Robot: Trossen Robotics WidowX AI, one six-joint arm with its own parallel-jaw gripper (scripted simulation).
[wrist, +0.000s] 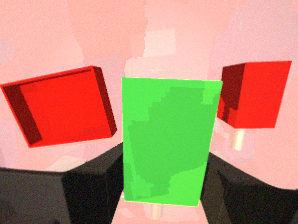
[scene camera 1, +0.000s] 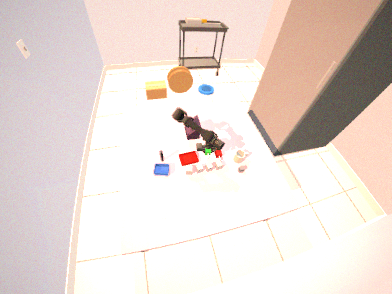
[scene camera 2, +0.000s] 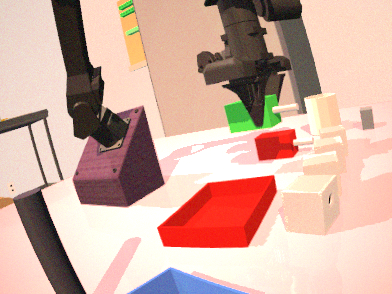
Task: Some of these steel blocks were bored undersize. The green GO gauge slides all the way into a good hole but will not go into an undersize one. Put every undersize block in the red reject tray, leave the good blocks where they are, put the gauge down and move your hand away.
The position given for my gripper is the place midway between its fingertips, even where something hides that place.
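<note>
My gripper (scene camera 2: pixel 266 122), visible also in the wrist view (wrist: pixel 160 143), holds a green GO gauge (scene camera 2: pixel 239 120). The wrist view shows the green GO gauge (wrist: pixel 168 124) too. Present as well: a red gauge (scene camera 2: pixel 282 144), again visible in the wrist view (wrist: pixel 251 93), and a red reject tray (scene camera 2: pixel 225 214).
</note>
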